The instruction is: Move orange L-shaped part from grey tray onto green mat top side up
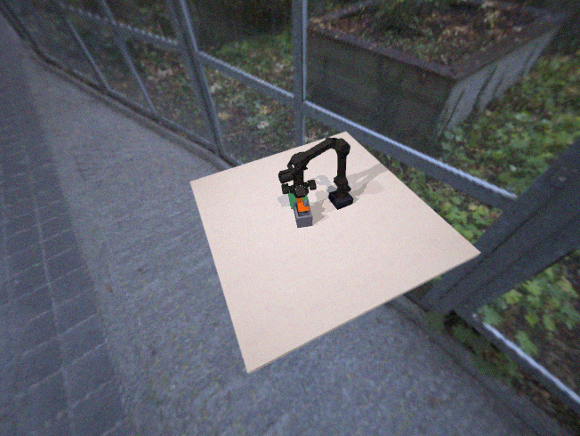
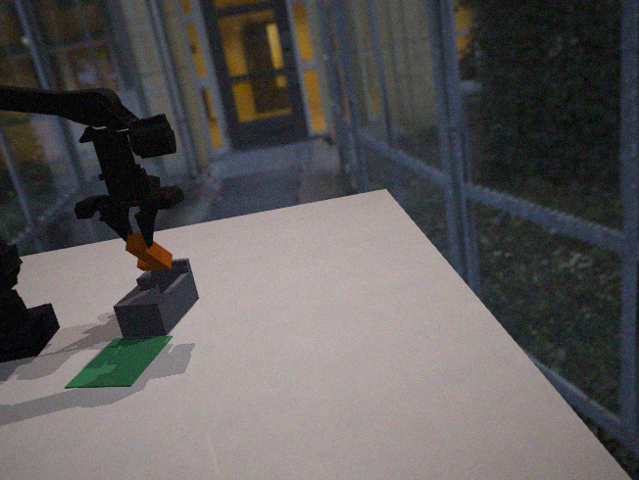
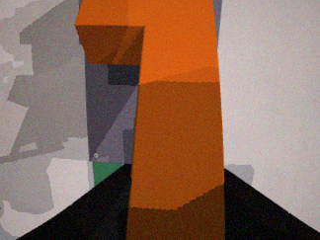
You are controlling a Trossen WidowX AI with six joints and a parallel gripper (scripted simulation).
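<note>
Right now the green mat is 17 cm below my gripper tip, 13 cm to the right of it and 3 cm behind it. The rest, counted from my gripper tip: orange L-shaped part 3 cm to the left, 3 cm below, 1 cm behind.
</note>
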